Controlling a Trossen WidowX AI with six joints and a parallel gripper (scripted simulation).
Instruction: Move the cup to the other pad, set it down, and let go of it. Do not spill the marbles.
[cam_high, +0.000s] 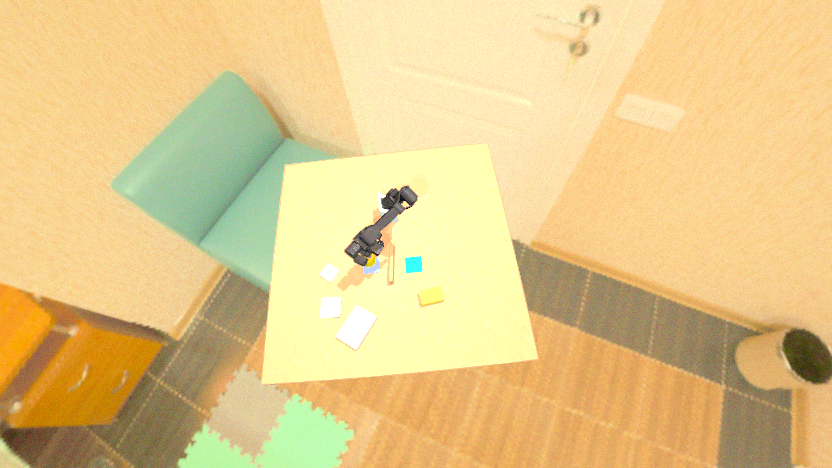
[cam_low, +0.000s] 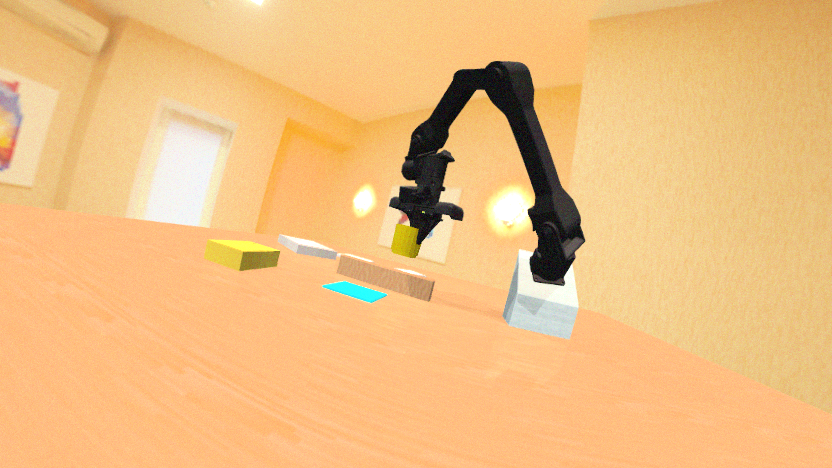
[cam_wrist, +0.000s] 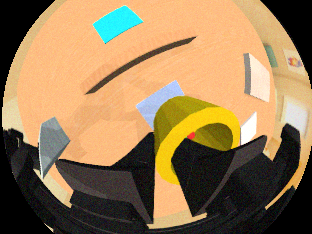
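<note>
My gripper tip is now 60 mm short of the cyan pad, 200 mm to the right of it and 110 mm above it. From my gripper tip the other things lie so: pale blue pad 20 mm ahead, 20 mm to the right, 110 mm below; then yellow cup 20 mm ahead, 20 mm to the right; then red marble 20 mm ahead, 40 mm to the right, 20 mm below.
</note>
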